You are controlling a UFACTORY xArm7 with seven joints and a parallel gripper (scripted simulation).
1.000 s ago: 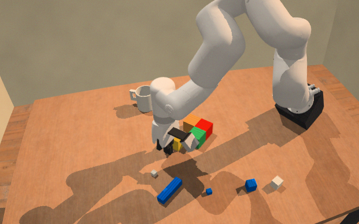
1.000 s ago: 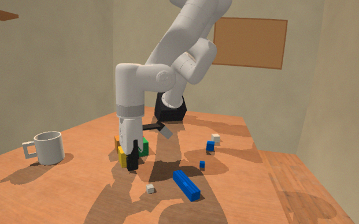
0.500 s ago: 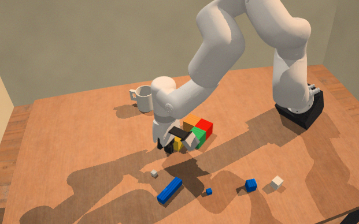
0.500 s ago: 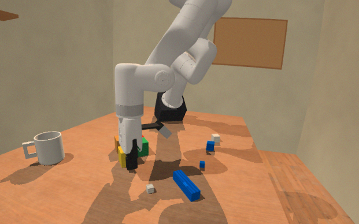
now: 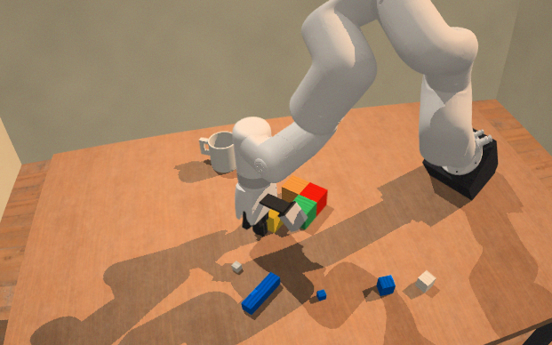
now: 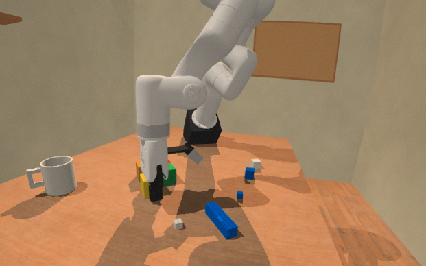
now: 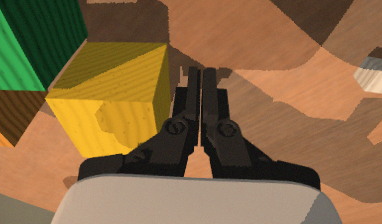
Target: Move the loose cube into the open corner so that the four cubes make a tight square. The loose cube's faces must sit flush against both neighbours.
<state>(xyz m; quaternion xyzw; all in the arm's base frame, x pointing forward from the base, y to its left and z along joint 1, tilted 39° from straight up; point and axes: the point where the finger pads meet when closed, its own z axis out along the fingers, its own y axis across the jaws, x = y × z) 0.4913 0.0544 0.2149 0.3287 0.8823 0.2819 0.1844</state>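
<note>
Now: hand 40 mm to the left of the yellow cube and 30 mm past it. The rest, counted from my hand: red cube: 130 mm behind, 90 mm to the right; then green cube: 100 mm behind, 50 mm to the right; then orange cube: 120 mm to the right, 80 mm behind.
</note>
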